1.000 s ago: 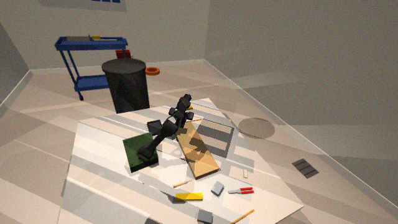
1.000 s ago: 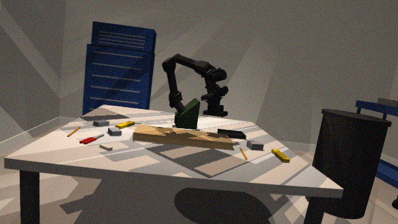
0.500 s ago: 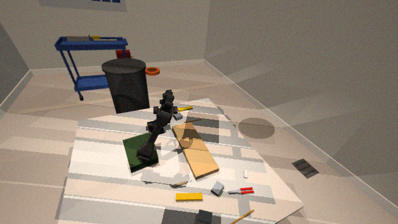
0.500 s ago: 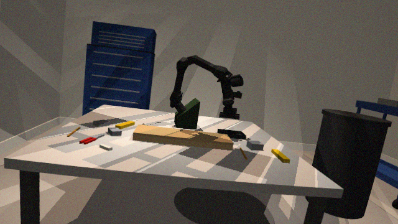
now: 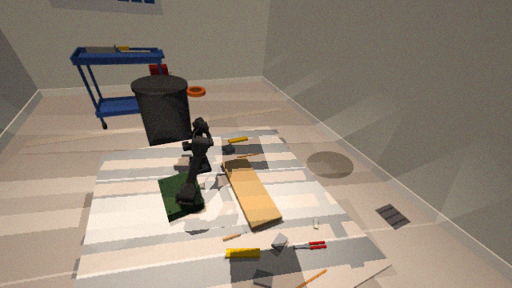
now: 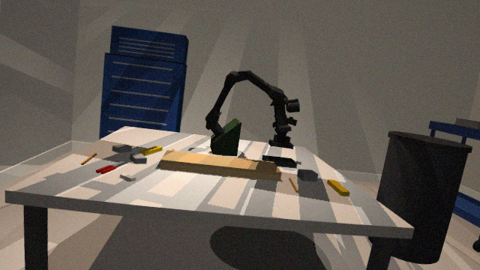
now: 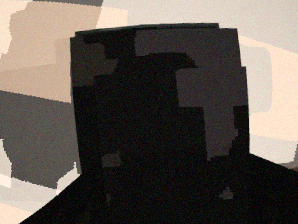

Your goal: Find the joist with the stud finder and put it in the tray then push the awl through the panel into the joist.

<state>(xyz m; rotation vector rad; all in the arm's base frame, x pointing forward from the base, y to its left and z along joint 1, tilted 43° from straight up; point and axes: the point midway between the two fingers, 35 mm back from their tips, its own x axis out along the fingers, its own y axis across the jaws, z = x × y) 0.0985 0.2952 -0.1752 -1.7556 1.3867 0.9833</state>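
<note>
My gripper tip is now 110 mm above the black tray. Also, from my gripper tip: awl: 570 mm to the right, 120 mm ahead, 110 mm below; then stud finder: 20 mm to the right, 20 mm above.
</note>
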